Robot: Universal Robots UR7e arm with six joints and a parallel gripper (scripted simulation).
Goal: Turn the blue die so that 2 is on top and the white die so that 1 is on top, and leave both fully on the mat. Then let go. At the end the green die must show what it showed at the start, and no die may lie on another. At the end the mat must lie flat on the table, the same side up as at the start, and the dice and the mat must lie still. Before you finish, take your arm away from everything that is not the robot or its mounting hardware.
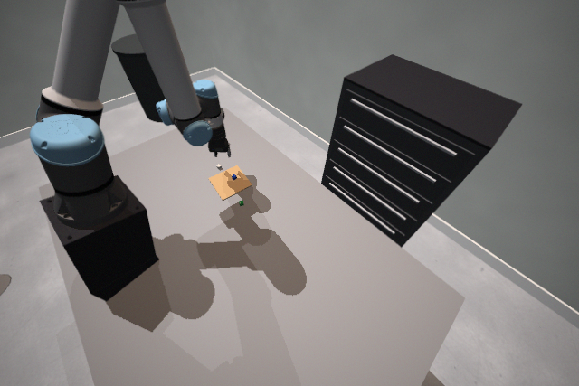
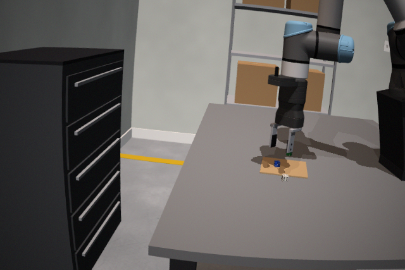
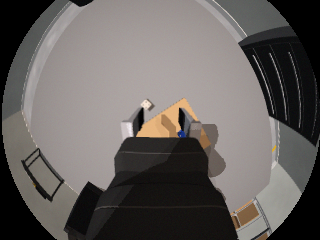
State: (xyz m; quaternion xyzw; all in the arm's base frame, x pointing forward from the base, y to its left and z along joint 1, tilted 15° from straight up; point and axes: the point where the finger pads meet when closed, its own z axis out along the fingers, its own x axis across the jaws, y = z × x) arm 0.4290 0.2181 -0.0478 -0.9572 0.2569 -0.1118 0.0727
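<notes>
Now: the white die 30 mm behind my hand, 20 mm to the left of it and 90 mm below it. Also, from my hand: orange mat (10 mm behind, 90 mm to the right, 100 mm below); green die (10 mm behind, 220 mm to the right, 90 mm below); blue die (10 mm ahead, 80 mm to the right, 90 mm below).
</notes>
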